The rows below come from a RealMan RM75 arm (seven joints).
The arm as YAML. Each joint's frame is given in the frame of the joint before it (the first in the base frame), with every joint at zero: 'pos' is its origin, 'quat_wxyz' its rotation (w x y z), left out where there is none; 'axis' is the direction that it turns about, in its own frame. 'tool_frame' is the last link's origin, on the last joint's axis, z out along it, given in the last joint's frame.
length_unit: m
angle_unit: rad
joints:
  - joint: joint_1
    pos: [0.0, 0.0, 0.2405]
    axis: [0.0, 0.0, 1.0]
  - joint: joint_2
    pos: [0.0, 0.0, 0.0]
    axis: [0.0, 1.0, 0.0]
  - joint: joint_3
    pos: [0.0, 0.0, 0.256]
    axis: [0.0, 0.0, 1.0]
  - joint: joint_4
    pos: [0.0, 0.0, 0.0]
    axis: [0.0, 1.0, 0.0]
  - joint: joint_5
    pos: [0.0, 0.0, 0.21]
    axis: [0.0, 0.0, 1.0]
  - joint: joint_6
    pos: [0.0, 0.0, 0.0]
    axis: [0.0, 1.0, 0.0]
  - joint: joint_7
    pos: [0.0, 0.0, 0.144]
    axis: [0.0, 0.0, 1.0]
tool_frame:
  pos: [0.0, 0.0, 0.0]
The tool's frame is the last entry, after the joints.
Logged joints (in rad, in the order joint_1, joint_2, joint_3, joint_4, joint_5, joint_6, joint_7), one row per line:
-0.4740, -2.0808, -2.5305, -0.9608, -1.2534, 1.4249, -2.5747
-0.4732, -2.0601, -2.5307, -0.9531, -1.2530, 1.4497, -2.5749
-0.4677, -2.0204, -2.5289, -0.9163, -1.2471, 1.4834, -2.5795
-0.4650, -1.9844, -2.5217, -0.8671, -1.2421, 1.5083, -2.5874
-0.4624, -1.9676, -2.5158, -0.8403, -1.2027, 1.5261, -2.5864
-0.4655, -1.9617, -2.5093, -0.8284, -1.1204, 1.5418, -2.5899
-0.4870, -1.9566, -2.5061, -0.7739, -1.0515, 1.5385, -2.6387
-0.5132, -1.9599, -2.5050, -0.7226, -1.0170, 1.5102, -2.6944
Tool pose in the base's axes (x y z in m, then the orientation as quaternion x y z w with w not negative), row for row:
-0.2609, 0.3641, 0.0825, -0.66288, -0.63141, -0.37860, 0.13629
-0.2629, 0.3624, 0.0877, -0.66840, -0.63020, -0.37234, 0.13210
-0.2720, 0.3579, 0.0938, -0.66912, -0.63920, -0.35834, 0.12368
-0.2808, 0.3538, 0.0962, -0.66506, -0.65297, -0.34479, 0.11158
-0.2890, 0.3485, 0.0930, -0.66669, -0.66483, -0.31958, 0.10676
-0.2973, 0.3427, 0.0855, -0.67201, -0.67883, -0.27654, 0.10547
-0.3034, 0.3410, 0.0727, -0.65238, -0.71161, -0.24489, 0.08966
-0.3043, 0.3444, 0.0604, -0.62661, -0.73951, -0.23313, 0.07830
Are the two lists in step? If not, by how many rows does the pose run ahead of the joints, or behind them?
They are in step.
